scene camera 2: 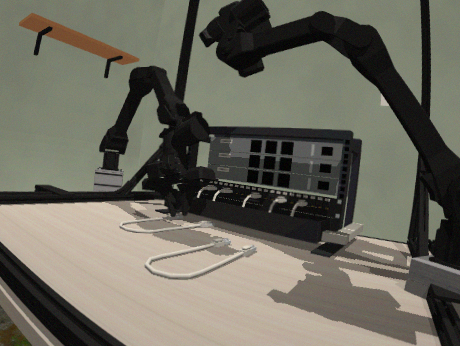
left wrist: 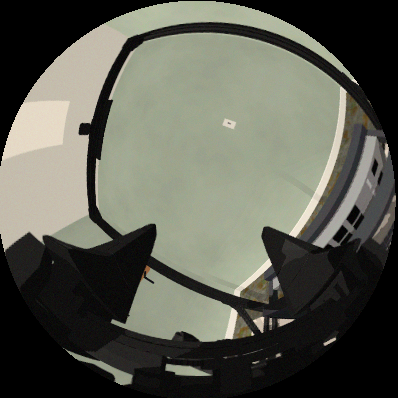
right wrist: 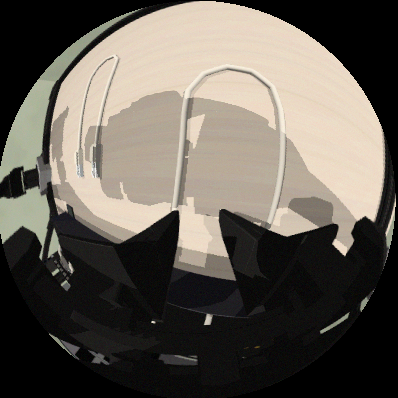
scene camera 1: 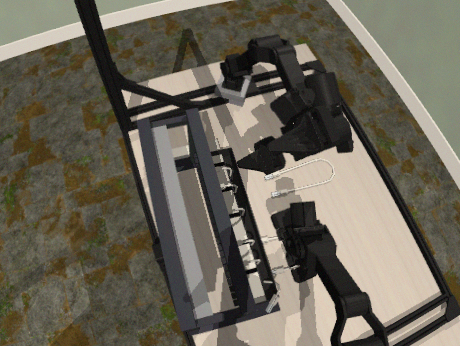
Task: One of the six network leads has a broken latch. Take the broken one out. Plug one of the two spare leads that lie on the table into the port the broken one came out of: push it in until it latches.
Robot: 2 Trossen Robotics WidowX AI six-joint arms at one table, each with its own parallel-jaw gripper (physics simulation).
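Frame: origin at the left arm's base, x ahead, y left, z up, level; centimetres.
Seen in the pictures: left gripper, between the fingertips: (left wrist: 211,231) (scene camera 1: 251,157); right gripper, between the fingertips: (scene camera 2: 178,216) (right wrist: 198,214) (scene camera 1: 286,244); left arm's base, origin of its link: (scene camera 2: 457,264) (right wrist: 37,175) (scene camera 1: 233,82); right arm's base, origin of its link: (scene camera 2: 110,169).
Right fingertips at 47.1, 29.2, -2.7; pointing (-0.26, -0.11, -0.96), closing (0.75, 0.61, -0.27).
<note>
Pixels of each thing's top centre, then the offset from my right fingertips to it, as dx, dy, dz. "spot": a spot on its surface instead.
- white spare lead, a spot on its surface: (scene camera 2: 187,275) spot: -30.9, +5.2, -1.8
- black port panel, a spot on its surface: (scene camera 2: 320,207) spot: -14.1, -29.0, +6.0
- loose white plug, a spot on its surface: (scene camera 1: 272,303) spot: +17.5, -0.4, +5.7
- dark rack frame, centre of its top: (left wrist: 344,246) (scene camera 1: 211,201) (scene camera 2: 263,128) +3.0, -20.7, +23.9
One white spare lead (scene camera 1: 333,171) (scene camera 2: 187,275) (right wrist: 116,57) lies on the table in a loop. The other white spare lead (scene camera 2: 132,230) (right wrist: 227,67) lies under my right gripper; its plug ends are hidden in the right wrist view. My right gripper (scene camera 2: 178,214) (right wrist: 198,214) points down, partly open, with a gap between its fingertips. Several white leads (scene camera 1: 239,212) (scene camera 2: 255,196) are plugged into the black port panel (scene camera 2: 320,207). A loose white plug (scene camera 1: 272,303) rests at the panel's lower end. My left gripper (left wrist: 211,231) is wide open and empty, high above the table. I cannot tell which latch is broken.
The dark rack frame (scene camera 1: 176,280) (scene camera 2: 280,132) stands behind the port panel. A grey block (scene camera 2: 345,233) sits at the panel's right end in scene camera 2. Black rails (scene camera 1: 390,190) edge the table. The left arm reaches over the upper part in scene camera 1.
</note>
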